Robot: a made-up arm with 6 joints.
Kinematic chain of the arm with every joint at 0, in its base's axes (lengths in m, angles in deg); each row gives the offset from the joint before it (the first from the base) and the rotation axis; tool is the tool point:
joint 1: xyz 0 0 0.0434 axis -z
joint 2: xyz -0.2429 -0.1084 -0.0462 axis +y
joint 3: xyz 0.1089 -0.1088 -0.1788 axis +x
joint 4: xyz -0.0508 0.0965 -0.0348 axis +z
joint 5: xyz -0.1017 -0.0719 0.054 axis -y
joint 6: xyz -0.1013 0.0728 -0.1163 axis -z
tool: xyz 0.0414 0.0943 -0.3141
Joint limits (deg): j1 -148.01..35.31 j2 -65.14..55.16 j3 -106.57..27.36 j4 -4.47..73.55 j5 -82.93..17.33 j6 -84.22..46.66
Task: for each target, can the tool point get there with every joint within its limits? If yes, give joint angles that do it. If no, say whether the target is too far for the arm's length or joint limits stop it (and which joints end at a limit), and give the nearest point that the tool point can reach.
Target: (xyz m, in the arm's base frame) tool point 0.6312 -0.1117 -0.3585
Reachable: yes | joints -105.44 -35.42 -17.35 66.33 -44.82 -38.92
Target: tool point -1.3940 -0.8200 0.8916
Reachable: no: too far | nearest point -0.7578 -0.4458 0.2116 | short by 1.004 m
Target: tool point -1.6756 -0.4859 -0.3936
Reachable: no: too far | nearest point -0.9011 -0.2613 -0.1797 | short by 0.834 m
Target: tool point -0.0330 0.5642 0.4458
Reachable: no: joint limits stop it (at a limit: joint 1, joint 2, joint 3, joint 5, joint 6) | nearest point -0.2486 0.2108 0.2904 | short by 0.442 m
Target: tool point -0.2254 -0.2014 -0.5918
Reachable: yes | joints -7.79 -38.11 5.39 23.72 -34.48 -18.83
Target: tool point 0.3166 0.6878 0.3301
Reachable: no: joint limits stop it (at a limit: joint 1, joint 2, joint 3, joint 4, joint 5, joint 6) | nearest point 0.3632 0.5170 -0.0078 | short by 0.381 m
